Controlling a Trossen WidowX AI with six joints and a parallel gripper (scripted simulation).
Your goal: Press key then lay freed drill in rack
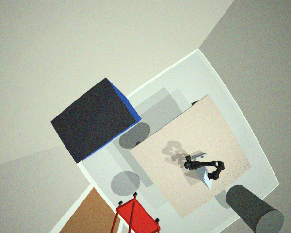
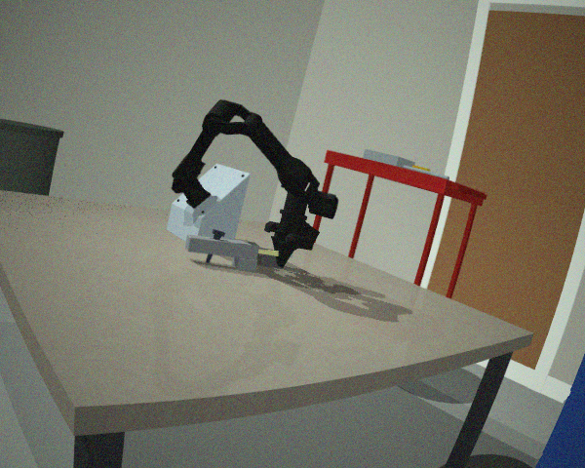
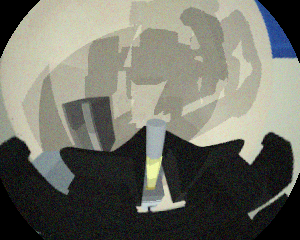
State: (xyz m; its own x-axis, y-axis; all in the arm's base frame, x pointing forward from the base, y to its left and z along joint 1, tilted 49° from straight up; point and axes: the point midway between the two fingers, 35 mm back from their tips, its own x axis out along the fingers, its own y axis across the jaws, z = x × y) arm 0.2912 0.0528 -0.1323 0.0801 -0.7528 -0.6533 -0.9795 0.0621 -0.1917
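The drill is 1 cm behind my gripper tip, 4 cm to the right of it and 3 cm above it. The rest, counted from my gripper tip: light grey block (3 cm behind, 16 cm to the right, 2 cm above); dark key (4 cm behind, 19 cm to the right, 3 cm above); grey slotted rack (7 cm behind, 2 cm to the left).
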